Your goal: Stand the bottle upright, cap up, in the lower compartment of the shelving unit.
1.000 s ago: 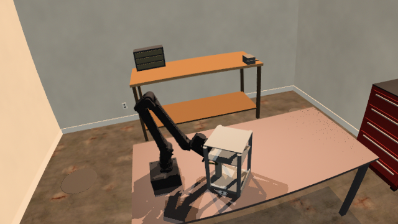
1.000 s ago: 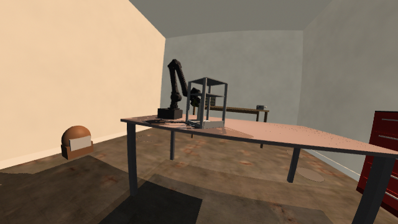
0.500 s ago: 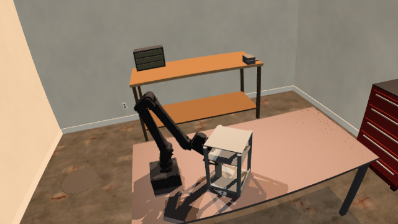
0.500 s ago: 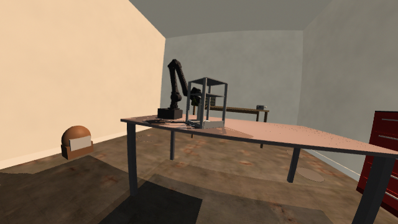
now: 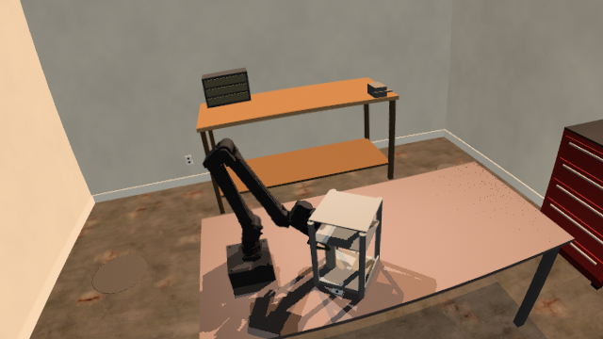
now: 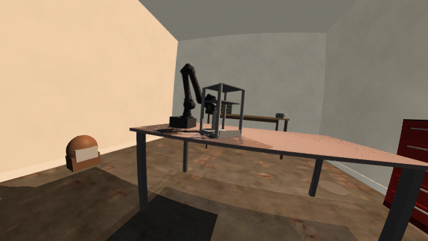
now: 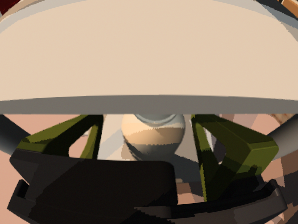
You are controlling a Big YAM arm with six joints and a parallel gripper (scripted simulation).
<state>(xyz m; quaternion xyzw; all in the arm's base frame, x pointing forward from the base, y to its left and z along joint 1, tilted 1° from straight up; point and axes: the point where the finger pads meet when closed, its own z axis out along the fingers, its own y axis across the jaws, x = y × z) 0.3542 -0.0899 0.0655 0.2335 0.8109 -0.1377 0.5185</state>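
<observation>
The pale bottle is 10 mm behind my hand and 10 mm below it. Round my hand: shelving unit (60 mm ahead, 40 mm to the right, 20 mm above).
</observation>
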